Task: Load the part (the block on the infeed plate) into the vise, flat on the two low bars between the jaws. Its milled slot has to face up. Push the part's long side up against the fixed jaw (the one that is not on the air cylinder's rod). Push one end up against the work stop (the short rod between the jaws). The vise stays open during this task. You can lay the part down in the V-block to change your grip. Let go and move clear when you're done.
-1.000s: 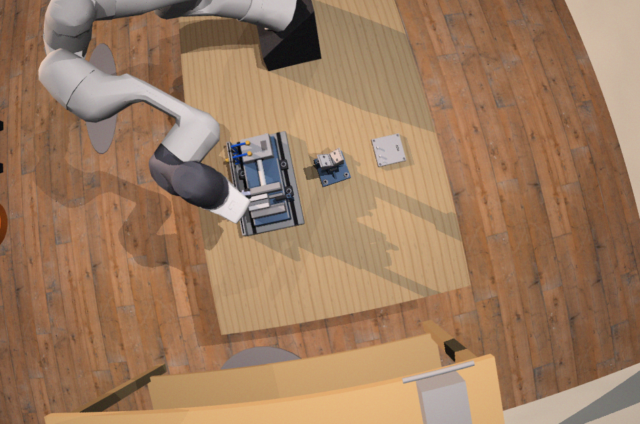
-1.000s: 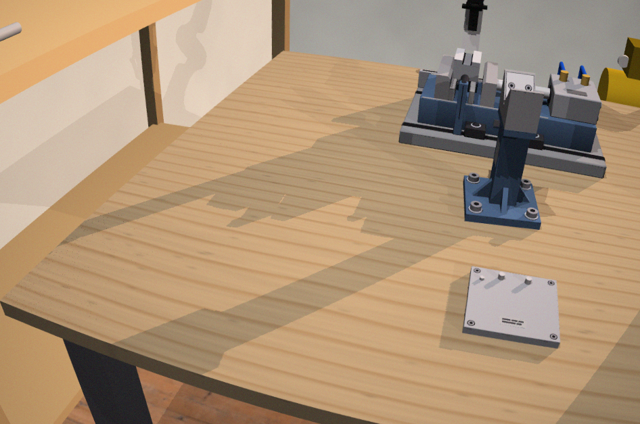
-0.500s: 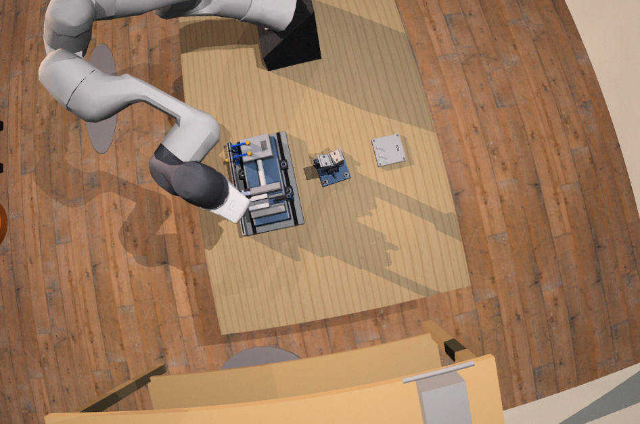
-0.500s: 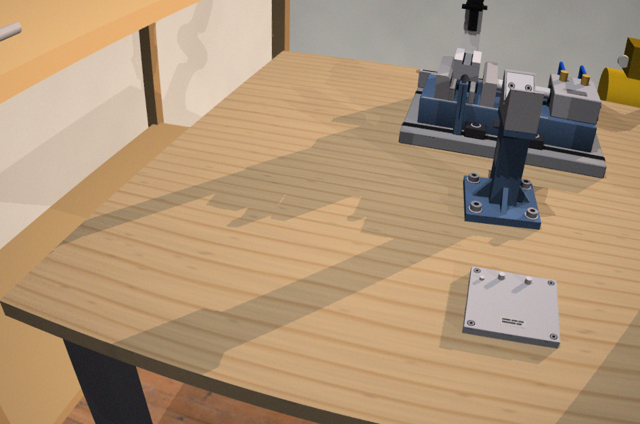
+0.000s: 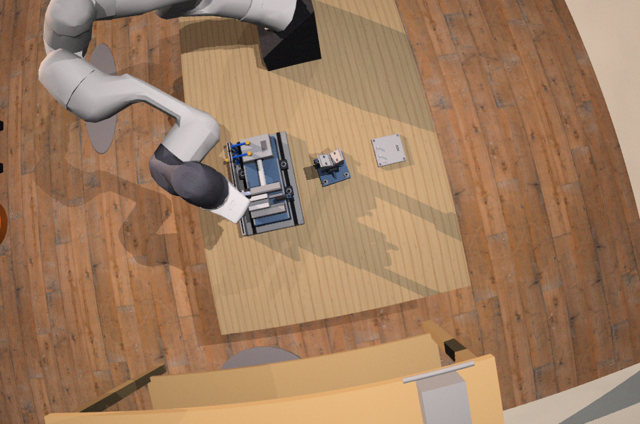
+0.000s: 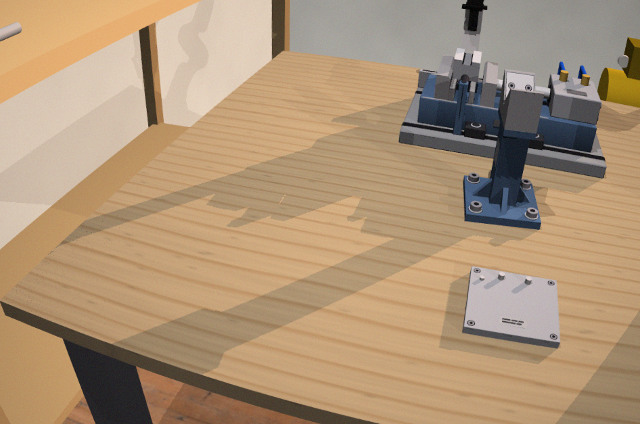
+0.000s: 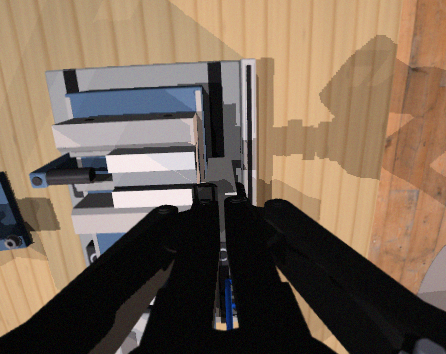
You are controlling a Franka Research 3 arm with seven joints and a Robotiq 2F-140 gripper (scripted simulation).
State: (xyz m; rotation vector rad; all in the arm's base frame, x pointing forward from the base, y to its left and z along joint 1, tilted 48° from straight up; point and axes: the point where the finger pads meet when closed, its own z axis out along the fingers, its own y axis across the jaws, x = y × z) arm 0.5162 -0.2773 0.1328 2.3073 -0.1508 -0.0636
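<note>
Now: hand 5 cm to the right of the part and 4 cm above it. The rest, counted from my hand: work stop (1 cm ahead, 11 cm to the left, 5 cm below); moving jaw (3 cm behind, 7 cm to the left, 6 cm below); fixed jaw (4 cm ahead, 6 cm to the left, 6 cm below).
</note>
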